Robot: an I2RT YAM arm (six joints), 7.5 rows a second.
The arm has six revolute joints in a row. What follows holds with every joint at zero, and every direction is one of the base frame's. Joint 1 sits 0.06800 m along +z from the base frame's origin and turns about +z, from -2.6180 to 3.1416 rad. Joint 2 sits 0.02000 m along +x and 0.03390 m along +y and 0.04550 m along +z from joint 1 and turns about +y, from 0.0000 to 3.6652 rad. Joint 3 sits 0.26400 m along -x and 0.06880 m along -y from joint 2 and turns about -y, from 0.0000 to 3.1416 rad. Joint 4 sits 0.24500 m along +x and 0.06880 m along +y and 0.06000 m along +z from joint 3 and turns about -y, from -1.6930 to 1.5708 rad. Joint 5 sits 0.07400 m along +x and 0.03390 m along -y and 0.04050 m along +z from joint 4 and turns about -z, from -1.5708 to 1.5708 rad. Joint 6 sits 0.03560 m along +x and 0.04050 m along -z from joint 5 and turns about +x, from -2.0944 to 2.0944 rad. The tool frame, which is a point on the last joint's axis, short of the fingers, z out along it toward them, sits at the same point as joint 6; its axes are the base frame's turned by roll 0.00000, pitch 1.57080 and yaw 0.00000 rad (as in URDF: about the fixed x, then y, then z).
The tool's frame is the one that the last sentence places.
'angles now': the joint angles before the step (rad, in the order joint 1, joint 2, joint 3, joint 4, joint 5, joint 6). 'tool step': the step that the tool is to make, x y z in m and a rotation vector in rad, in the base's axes. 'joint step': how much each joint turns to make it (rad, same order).
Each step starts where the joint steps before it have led.
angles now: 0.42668 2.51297 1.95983 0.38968 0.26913 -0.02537
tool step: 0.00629 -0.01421 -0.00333 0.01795 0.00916 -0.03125
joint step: -0.02670 0.00574 0.00003 -0.00116 0.00115 0.02137
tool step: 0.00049 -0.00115 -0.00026 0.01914 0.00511 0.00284
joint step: -0.00267 -0.00004 -0.00007 -0.00225 -0.00878 0.01906
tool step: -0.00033 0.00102 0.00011 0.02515 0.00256 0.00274
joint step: 0.00152 0.00004 0.00007 0.00111 -0.00534 0.02442
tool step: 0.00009 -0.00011 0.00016 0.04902 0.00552 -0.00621
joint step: -0.00037 -0.00002 -0.00004 0.00154 -0.00228 0.04921
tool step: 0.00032 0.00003 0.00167 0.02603 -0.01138 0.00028
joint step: -0.00039 0.00001 0.00003 0.01562 -0.00382 0.01984
